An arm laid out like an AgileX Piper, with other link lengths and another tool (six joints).
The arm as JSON. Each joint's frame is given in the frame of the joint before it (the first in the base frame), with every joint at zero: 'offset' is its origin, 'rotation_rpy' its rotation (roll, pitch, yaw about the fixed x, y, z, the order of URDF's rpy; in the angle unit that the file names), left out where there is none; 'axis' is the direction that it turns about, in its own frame. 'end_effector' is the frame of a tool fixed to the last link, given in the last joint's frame.
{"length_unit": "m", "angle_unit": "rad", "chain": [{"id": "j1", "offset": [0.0, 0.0, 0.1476], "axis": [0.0, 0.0, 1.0]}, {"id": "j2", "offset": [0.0, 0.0, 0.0], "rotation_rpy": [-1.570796, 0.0, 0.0], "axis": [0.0, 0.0, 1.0]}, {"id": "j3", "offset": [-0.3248, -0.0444, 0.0], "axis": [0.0, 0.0, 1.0]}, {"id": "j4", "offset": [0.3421, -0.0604, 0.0], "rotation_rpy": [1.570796, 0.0, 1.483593], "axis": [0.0, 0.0, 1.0]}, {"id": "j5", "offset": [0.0, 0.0, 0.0], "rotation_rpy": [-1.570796, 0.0, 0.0], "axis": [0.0, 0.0, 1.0]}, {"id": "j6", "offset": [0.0, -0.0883, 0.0], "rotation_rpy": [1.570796, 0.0, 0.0], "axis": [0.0, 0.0, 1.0]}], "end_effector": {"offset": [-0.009, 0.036, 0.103], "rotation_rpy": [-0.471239, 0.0, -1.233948]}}
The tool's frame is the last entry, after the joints.
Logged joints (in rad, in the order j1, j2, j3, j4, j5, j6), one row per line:
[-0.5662, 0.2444, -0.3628, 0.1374, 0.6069, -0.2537]
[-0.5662, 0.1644, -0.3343, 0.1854, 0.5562, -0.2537]
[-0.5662, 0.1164, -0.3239, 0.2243, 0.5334, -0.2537]
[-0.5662, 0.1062, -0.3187, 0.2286, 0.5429, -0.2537]
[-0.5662, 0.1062, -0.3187, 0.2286, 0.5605, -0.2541]
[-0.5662, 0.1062, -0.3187, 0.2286, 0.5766, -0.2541]
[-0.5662, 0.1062, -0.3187, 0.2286, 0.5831, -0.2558]
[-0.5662, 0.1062, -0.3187, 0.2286, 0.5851, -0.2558]
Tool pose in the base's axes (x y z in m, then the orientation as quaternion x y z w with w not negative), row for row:
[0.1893, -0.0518, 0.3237, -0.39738, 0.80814, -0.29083, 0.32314]
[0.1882, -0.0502, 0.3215, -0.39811, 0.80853, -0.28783, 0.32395]
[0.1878, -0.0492, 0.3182, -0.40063, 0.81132, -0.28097, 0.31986]
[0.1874, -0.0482, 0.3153, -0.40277, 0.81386, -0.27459, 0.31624]
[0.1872, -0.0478, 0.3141, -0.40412, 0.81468, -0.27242, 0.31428]
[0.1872, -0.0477, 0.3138, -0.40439, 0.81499, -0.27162, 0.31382]
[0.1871, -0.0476, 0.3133, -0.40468, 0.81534, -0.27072, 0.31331]
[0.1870, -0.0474, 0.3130, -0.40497, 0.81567, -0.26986, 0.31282]
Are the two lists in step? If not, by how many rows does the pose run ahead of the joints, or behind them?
The pose runs 2 rows ahead of the joints: the pose in row i belongs to the joints in row i + 2.
